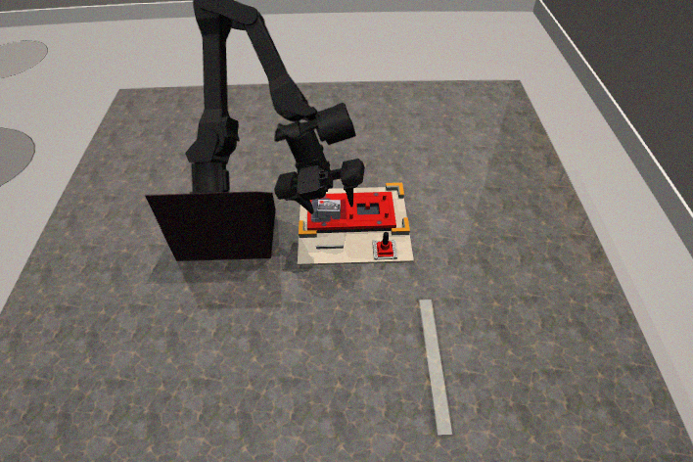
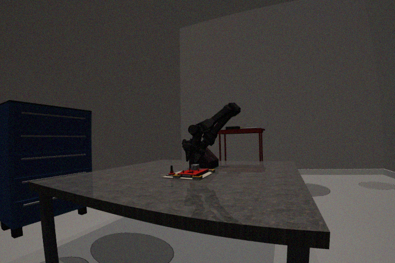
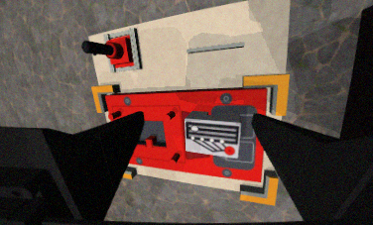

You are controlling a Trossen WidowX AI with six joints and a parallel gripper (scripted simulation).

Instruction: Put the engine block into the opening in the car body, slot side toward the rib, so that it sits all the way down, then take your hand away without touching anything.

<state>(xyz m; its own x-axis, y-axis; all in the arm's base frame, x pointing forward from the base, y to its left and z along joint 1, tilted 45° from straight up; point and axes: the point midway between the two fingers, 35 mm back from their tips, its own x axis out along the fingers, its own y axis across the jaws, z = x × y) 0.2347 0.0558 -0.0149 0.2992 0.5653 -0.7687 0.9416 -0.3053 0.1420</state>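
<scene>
Right now my gripper tip is 3 cm above the engine block, 2 cm to the right of it and 1 cm past it.
</scene>
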